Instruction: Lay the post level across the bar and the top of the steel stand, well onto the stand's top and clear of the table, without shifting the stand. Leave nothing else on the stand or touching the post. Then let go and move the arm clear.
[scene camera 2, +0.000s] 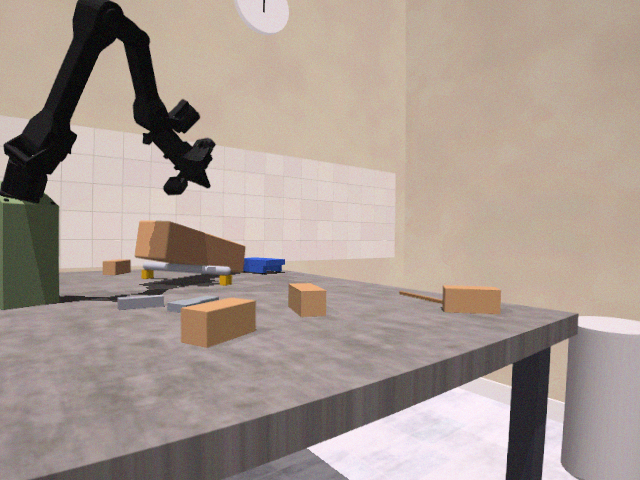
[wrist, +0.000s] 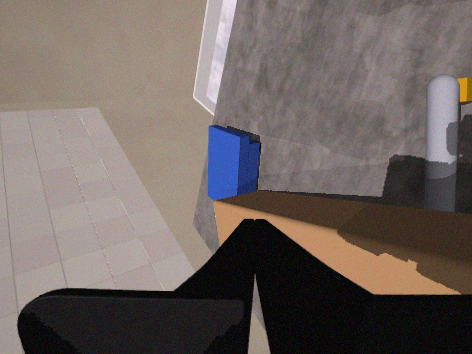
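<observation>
The post (scene camera 2: 188, 245) (wrist: 310, 250), a long orange-brown block, lies tilted over the pale grey rounded bar (scene camera 2: 218, 270) (wrist: 442, 125) on yellow feet. In the scene view its left end is higher and its right end slopes down toward the table; what that lower end rests on is hidden. I cannot clearly pick out the steel stand. My gripper (scene camera 2: 207, 183) (wrist: 253, 229) is shut and empty. It hangs above the post's right part in the scene view, apart from it; in the wrist view its tips overlap the post's lit side.
A blue stepped block (scene camera 2: 263, 265) (wrist: 225, 162) stands beyond the post's lower end. Two low grey pieces (scene camera 2: 140, 302) (scene camera 2: 192, 303) lie nearer the camera. Orange blocks (scene camera 2: 218, 321) (scene camera 2: 307, 299) (scene camera 2: 471, 299) (scene camera 2: 116, 267) stand around, one beside a thin brown stick (scene camera 2: 419, 296).
</observation>
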